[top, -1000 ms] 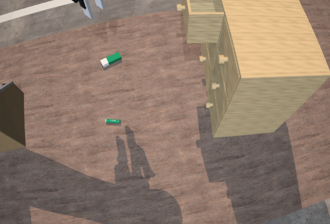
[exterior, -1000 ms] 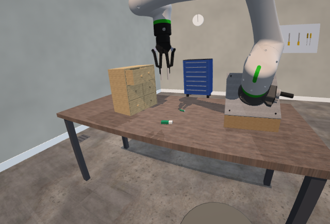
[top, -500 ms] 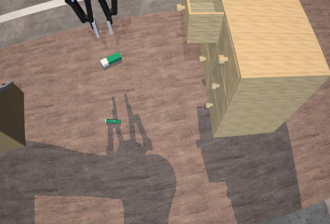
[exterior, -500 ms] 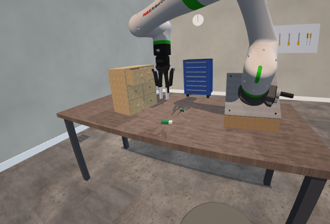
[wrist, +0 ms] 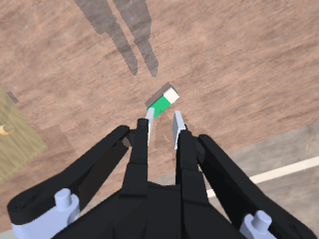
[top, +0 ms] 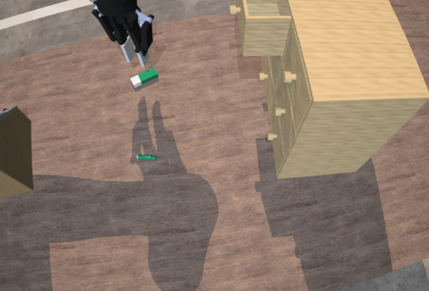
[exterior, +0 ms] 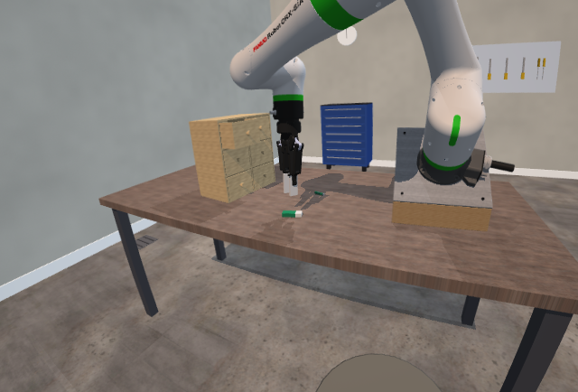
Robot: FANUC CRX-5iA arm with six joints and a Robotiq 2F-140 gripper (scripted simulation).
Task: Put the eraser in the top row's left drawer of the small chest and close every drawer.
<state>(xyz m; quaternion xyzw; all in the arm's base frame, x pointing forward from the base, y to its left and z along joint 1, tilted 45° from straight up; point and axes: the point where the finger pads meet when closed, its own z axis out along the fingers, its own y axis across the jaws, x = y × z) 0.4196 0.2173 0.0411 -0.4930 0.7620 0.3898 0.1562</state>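
Now: the eraser 10 mm behind my hand and 100 mm below it. Also, from my hand: green cylinder (210 mm to the right, 110 mm below).
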